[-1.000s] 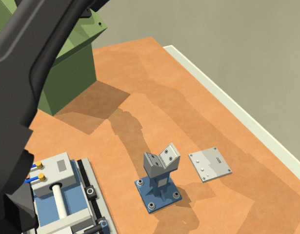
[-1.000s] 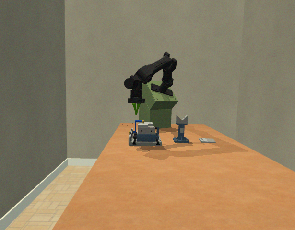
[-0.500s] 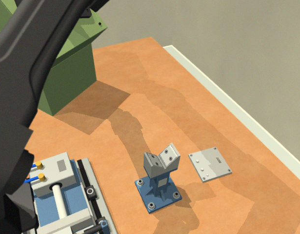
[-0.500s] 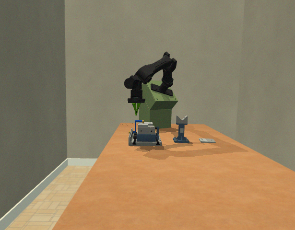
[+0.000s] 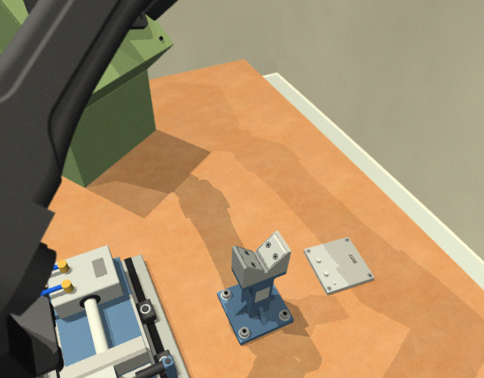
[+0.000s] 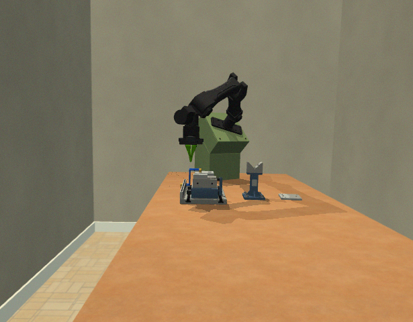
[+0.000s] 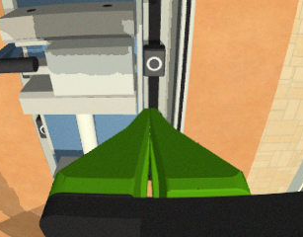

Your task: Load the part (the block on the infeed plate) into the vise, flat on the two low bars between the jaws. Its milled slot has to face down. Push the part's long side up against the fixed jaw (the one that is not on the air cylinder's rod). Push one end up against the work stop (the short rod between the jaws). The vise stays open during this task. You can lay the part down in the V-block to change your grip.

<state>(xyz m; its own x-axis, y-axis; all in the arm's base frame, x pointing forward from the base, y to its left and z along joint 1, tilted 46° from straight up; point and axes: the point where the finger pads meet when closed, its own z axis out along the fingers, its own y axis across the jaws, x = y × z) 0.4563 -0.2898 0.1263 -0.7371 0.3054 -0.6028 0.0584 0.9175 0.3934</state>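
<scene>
The grey part lies 40 mm to the left of my hand and 80 mm below it. Round my hand: fixed jaw: 40 mm ahead, 60 mm to the left, 90 mm below; then moving jaw: 30 mm behind, 60 mm to the left, 90 mm below; then work stop: 10 mm ahead, 110 mm to the left, 80 mm below.
</scene>
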